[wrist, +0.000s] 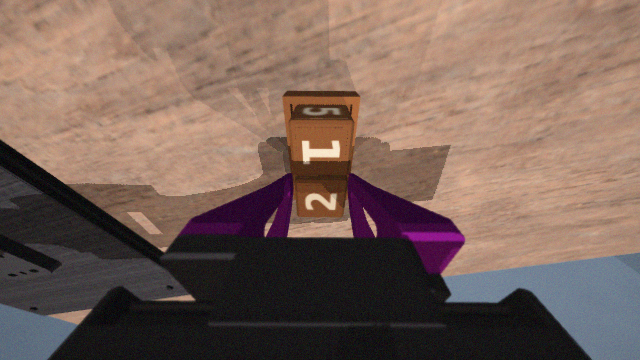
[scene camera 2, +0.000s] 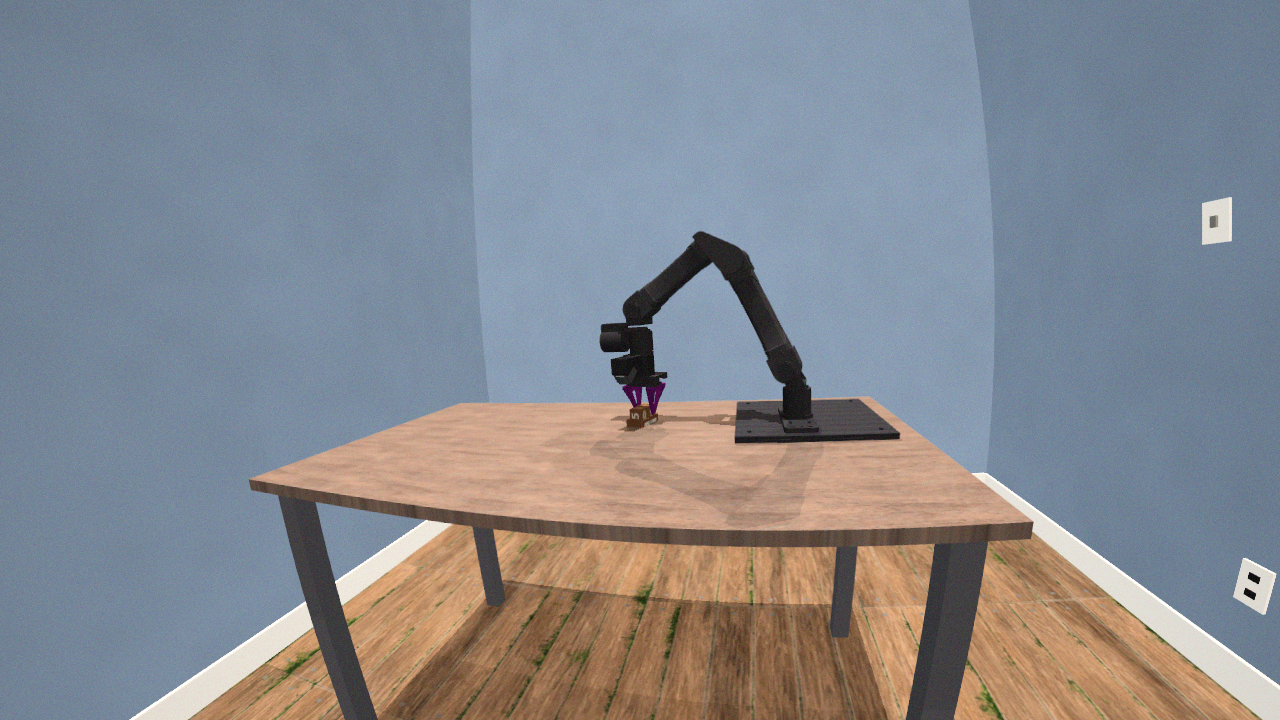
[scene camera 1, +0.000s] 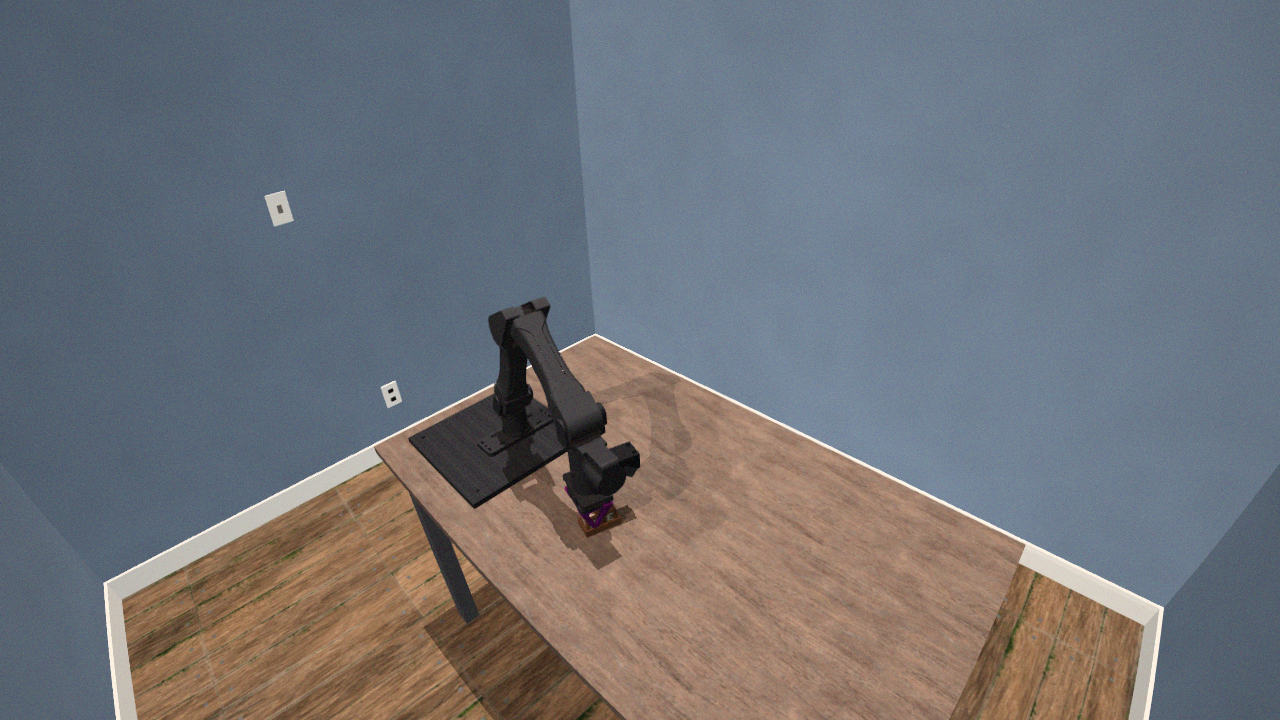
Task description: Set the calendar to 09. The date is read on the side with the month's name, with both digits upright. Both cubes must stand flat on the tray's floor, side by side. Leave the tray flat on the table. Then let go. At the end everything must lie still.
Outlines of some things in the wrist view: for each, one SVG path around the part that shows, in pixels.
My gripper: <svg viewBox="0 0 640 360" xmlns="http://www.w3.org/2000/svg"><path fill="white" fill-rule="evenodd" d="M47 359L592 360L529 290L518 288L498 303L445 302L452 294L441 273L464 245L465 237L451 219L377 188L353 173L349 173L347 187L353 237L287 237L294 191L292 173L288 173L266 187L191 218L160 257L160 263L195 300L215 301L141 300L123 286L112 288ZM363 209L366 210L374 221L377 236L374 236ZM277 209L274 221L265 236L265 225Z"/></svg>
A cube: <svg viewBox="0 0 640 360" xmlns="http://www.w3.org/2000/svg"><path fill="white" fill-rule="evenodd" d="M296 175L297 216L343 217L348 187L347 175Z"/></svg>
A cube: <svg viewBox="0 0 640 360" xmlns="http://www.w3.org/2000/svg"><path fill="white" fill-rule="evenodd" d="M297 105L288 122L293 173L295 175L346 176L349 174L355 123L347 106Z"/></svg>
A wooden tray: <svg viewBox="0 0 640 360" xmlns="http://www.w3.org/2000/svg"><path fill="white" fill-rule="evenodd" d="M356 91L286 91L282 96L290 171L293 176L294 200L296 200L296 175L293 173L288 122L297 105L347 106L355 123L349 173L351 173L360 96Z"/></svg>
